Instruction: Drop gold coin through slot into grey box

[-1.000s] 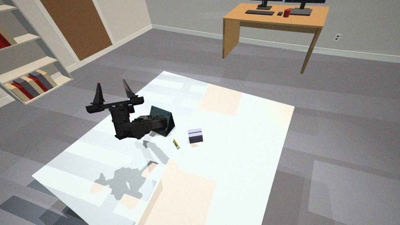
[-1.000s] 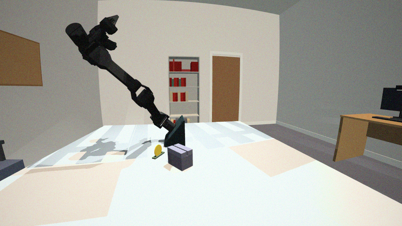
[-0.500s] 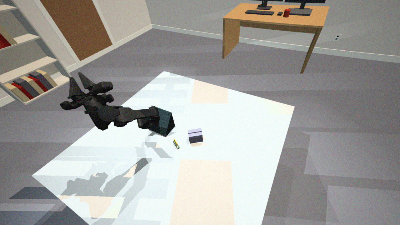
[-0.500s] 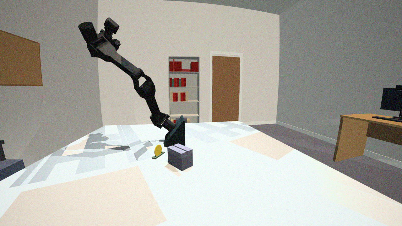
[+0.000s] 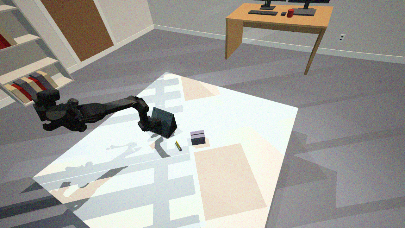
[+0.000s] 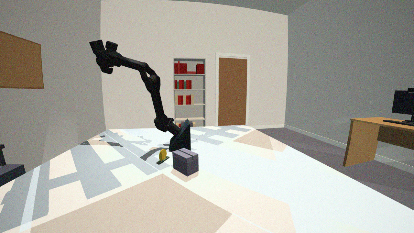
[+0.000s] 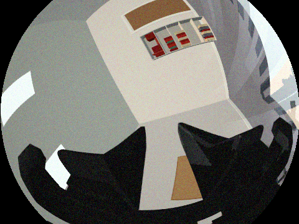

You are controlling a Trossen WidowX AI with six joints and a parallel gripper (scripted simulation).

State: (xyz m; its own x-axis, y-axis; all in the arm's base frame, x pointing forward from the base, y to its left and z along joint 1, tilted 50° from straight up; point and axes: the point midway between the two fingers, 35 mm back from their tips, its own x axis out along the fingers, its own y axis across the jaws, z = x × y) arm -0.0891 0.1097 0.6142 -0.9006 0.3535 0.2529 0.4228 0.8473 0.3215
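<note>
My gripper tip is now 39 cm short of the gold coin, 30 cm to the right of it and 53 cm above it.
</note>
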